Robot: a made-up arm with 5 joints. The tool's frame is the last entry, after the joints. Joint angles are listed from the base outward. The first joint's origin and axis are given. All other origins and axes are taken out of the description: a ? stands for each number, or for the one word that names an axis. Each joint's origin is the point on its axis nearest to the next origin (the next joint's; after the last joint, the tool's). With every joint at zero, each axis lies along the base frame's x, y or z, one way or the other. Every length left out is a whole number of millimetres.
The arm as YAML. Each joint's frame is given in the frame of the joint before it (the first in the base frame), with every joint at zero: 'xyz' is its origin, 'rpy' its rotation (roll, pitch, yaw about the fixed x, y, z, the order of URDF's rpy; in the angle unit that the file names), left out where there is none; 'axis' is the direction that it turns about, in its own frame. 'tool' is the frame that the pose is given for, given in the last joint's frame.
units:
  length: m
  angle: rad
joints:
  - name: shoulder
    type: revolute
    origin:
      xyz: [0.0, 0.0, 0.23]
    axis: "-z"
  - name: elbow
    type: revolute
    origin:
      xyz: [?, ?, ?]
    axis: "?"
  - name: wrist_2
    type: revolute
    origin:
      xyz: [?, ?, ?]
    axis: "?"
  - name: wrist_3
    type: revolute
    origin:
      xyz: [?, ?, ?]
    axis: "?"
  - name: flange
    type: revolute
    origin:
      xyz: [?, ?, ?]
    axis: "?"
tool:
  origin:
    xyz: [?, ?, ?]
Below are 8 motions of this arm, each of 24 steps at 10 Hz.
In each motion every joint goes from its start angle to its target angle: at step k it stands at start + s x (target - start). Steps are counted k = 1, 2, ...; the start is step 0. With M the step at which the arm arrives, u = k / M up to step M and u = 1 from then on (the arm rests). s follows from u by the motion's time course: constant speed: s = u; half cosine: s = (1 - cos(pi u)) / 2; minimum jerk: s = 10 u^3 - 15 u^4 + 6 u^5.
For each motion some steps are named. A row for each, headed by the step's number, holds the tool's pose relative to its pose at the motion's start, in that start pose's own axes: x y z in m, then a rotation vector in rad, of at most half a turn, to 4 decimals.
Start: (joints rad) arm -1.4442 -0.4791 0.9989 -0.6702 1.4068
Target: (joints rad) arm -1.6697 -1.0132 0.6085 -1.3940 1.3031
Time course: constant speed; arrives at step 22
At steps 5, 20, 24:
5: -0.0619 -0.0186 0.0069 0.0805 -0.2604 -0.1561
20: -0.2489 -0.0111 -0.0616 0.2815 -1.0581 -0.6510
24: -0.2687 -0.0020 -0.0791 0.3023 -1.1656 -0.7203

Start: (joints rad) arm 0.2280 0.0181 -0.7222 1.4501 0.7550
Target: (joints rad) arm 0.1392 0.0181 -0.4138 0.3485 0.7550
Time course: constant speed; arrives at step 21
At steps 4, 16, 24:
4: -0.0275 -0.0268 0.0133 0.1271 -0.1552 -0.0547
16: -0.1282 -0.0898 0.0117 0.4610 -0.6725 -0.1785
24: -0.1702 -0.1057 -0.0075 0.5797 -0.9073 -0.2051

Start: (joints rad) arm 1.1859 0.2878 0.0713 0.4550 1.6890
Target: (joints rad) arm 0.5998 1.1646 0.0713 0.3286 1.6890
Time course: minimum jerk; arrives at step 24
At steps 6, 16, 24:
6: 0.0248 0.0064 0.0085 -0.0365 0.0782 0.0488
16: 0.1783 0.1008 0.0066 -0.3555 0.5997 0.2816
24: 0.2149 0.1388 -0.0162 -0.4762 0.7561 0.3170

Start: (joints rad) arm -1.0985 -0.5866 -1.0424 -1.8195 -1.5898
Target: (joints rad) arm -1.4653 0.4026 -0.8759 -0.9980 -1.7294
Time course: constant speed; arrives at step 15
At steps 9, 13, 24:
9: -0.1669 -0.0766 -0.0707 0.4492 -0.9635 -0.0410
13: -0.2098 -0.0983 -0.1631 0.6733 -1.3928 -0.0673
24: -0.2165 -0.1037 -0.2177 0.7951 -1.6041 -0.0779

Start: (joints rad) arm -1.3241 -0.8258 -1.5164 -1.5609 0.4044
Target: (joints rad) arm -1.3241 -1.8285 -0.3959 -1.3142 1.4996
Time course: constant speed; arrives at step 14
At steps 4, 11, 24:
4: 0.0192 0.0351 0.0028 0.1365 0.2329 0.6413
11: 0.0296 0.0124 0.0434 0.6632 0.2856 1.7258
24: 0.0481 -0.0312 0.0545 0.9479 0.1022 2.1352

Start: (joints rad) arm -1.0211 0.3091 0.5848 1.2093 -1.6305
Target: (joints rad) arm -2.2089 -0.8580 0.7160 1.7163 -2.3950
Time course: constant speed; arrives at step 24
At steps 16, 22, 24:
16: 0.0426 -0.0410 -0.1052 -0.0236 0.7715 -0.4563
22: 0.0058 -0.0348 -0.1199 -0.1366 1.0057 -0.4541
24: -0.0092 -0.0331 -0.1181 -0.1779 1.0686 -0.4327

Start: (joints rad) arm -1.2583 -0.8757 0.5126 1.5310 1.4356
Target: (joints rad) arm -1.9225 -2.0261 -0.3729 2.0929 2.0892
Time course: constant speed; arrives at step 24
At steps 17, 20, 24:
17: 0.0045 0.0503 -0.0515 -0.1950 -0.4915 1.4741
20: 0.0020 0.0570 -0.0626 -0.3196 -0.5923 1.7055
24: -0.0005 0.0640 -0.0796 -0.5280 -0.7364 1.9776

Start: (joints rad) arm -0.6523 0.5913 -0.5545 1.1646 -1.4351
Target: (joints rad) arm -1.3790 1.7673 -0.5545 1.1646 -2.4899
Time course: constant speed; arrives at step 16
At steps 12, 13, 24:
12: -0.1930 -0.1080 0.1317 0.2416 -0.9063 -1.2610
13: -0.2144 -0.1127 0.1320 0.2869 -0.9728 -1.3744
24: -0.2764 -0.1180 0.1231 0.4414 -1.1645 -1.7159

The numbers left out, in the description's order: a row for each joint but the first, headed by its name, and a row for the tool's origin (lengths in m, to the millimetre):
elbow: xyz 0.07 0.0 0.0, axis -x
wrist_2: xyz 0.0 -0.05 0.11, axis -y
wrist_3: xyz 0.08 0.0 0.01, axis -x
flange: xyz 0.0 -0.01 0.16, axis +z
tool: xyz 0.06 0.05 0.0

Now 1 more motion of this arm.
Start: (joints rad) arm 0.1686 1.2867 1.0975 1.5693 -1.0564
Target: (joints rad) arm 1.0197 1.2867 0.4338 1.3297 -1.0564
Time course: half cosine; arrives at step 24
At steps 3, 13, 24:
3: -0.0093 0.0082 -0.0013 -0.0035 0.0032 0.0563
13: -0.1675 0.0769 -0.0339 -0.1145 0.0862 0.8281
24: -0.3120 0.0561 -0.0761 -0.3052 0.1924 1.4418

